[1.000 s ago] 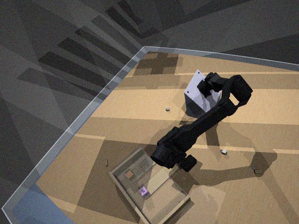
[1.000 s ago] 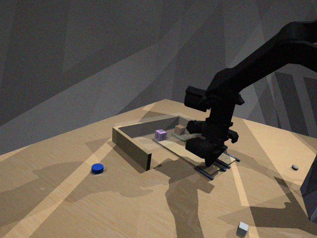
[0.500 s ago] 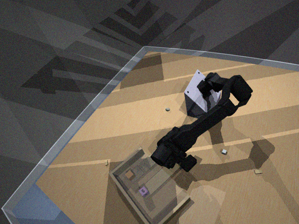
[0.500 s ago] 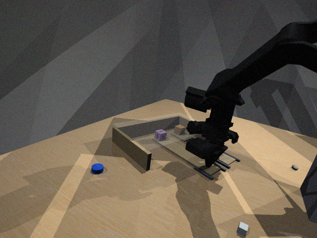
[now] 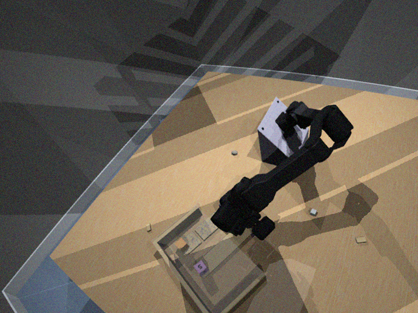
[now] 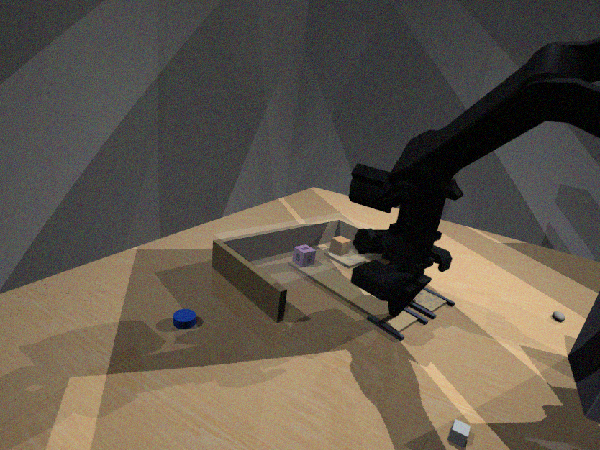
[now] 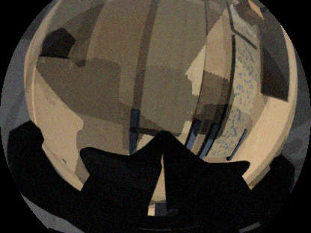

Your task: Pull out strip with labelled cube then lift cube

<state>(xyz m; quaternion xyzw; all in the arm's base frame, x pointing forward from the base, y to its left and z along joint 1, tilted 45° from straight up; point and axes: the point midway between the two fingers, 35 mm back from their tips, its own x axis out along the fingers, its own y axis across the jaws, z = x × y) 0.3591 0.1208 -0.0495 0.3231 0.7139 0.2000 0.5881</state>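
My gripper tip is 3 cm short of the speckled strip and 11 cm to the left of it. Round my gripper tip: blue disc: 21 cm ahead, 23 cm to the left; then pebble: 24 cm behind, 22 cm to the right.
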